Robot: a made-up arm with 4 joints.
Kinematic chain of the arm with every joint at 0, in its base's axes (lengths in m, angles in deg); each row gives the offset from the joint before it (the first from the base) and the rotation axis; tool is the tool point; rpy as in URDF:
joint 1: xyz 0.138 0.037 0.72 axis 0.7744 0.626 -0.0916
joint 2: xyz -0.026 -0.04 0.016 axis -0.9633 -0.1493 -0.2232
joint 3: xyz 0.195 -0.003 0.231 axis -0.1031 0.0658 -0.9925
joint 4: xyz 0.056 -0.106 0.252 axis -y
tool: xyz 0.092 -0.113 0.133 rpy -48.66 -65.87 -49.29
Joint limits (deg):
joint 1: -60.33..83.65
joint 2: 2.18..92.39
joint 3: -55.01..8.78
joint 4: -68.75..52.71
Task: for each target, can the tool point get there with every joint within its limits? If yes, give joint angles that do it. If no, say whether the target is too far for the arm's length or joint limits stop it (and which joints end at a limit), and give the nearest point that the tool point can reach.
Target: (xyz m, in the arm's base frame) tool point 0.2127 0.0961 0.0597
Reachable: no: joint limits stop it (at a limit: joint 1, joint 2, joint 4) | nearest point 0.5259 -0.3277 0.3378 | short by 0.596 m
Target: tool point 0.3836 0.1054 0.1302
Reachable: no: joint limits stop it (at a limit: joint 1, joint 2, joint 4) | nearest point 0.5894 -0.2792 0.3514 | short by 0.489 m
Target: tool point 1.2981 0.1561 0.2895
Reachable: no: too far | nearest point 0.8175 -0.0085 0.6889 | short by 0.646 m
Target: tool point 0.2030 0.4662 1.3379
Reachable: yes | joints -31.46 33.40 -46.61 32.50
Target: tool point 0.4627 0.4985 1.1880
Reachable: yes | joints 3.14 75.45 -36.19 20.52
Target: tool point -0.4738 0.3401 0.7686
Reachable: no: joint limits stop it (at a limit: joint 1, joint 3, joint 4) | nearest point -0.1691 0.6003 0.9982 | short by 0.462 m
